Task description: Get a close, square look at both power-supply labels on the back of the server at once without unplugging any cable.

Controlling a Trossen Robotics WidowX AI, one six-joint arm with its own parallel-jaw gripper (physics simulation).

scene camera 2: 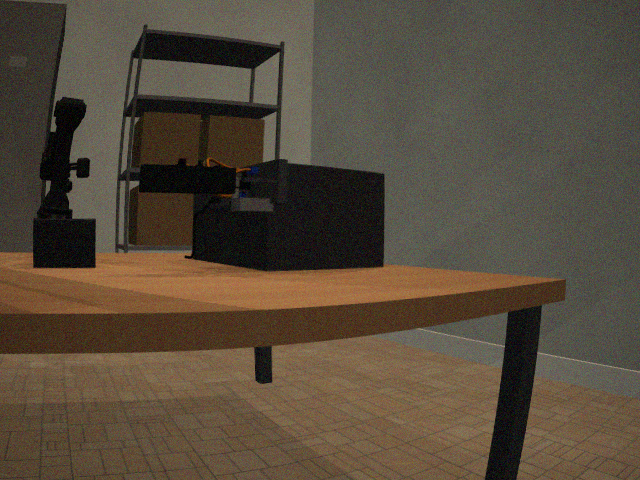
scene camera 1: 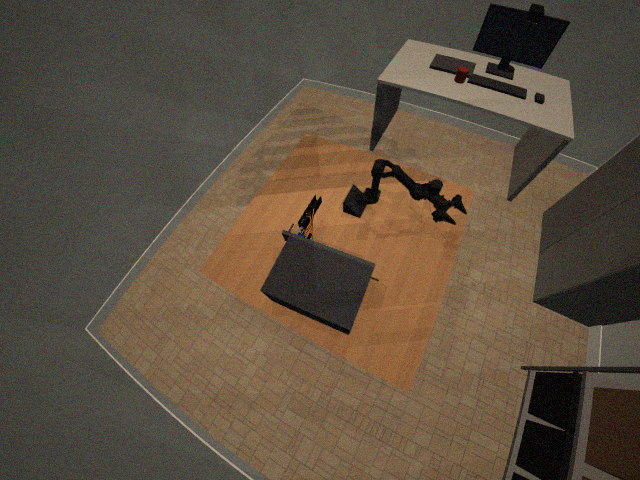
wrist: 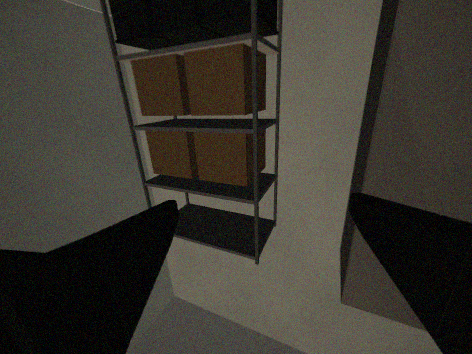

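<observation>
The dark server sits on the wooden table. A black arm-like part juts from one end of its cabled side, with orange cables and blue bits beside it. The power-supply labels cannot be made out in any view. My gripper is open and empty. It is held out on the far side of my arm's base from the black jutting part, well apart from the server. The wrist view faces a shelf rack and wall; the server does not show there.
The shelf rack holds brown boxes. A grey cabinet stands beyond the table. A white desk carries a monitor, a keyboard and a red mug.
</observation>
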